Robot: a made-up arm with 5 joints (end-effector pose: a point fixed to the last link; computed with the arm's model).
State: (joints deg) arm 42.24 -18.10 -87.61 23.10 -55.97
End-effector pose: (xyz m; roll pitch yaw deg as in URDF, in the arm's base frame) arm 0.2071 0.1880 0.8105 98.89 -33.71 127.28
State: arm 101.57 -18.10 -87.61 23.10 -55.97
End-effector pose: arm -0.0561 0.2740 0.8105 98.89 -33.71 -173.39
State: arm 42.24 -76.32 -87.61 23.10 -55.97
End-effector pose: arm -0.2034 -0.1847 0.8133 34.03 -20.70 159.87
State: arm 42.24 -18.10 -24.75 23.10 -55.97
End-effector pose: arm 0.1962 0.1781 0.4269 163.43 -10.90 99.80
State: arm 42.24 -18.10 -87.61 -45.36 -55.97
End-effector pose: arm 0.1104 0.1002 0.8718 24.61 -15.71 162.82
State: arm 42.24 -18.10 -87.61 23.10 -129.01
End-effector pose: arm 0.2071 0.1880 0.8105 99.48 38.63 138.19
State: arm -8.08 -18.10 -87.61 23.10 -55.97
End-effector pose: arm 0.2770 -0.0393 0.8105 98.89 -33.71 76.96
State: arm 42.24 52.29 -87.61 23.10 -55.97
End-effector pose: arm 0.4158 0.3775 0.2171 169.82 -6.80 98.82
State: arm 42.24 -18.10 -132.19 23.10 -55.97
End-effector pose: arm 0.0453 0.0411 0.9843 47.52 -26.48 154.44
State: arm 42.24 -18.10 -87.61 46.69 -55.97
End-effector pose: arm 0.2196 0.1994 0.7609 125.92 -28.67 113.07
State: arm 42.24 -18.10 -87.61 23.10 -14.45
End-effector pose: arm 0.2071 0.1880 0.8105 117.46 -73.81 105.71
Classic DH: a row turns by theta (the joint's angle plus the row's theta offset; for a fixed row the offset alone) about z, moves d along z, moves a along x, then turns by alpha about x. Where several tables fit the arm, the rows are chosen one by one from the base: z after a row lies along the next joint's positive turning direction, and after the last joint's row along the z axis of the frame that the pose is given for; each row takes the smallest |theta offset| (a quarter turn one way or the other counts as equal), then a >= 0, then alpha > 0; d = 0 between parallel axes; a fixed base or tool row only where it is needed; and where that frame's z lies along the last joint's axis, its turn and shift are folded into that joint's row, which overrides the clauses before.
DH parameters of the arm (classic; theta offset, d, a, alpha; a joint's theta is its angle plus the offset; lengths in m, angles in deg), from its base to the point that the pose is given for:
joint 1: 0 0.314 0 -90
joint 2: -79.36 0 0.3195 0
joint 3: -23.4 0 -0.2399 0
joint 4: -77.24 0 -0.079 90
joint 5: 180 0.101 0 0

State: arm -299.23 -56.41 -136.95 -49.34 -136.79
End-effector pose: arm -0.2249 -0.4019 0.7284 -52.99 -40.37 124.75
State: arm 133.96 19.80 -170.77 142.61 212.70
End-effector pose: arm -0.2235 0.2317 0.7313 175.46 7.03 -79.02
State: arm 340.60 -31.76 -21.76 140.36 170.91
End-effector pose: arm 0.0076 -0.0027 0.4311 109.26 -80.38 -128.41
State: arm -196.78 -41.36 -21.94 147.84 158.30
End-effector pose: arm 0.0224 -0.0068 0.4426 104.49 -67.66 59.77
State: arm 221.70 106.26 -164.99 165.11 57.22
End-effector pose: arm -0.2936 -0.2616 0.0460 70.73 31.29 121.41
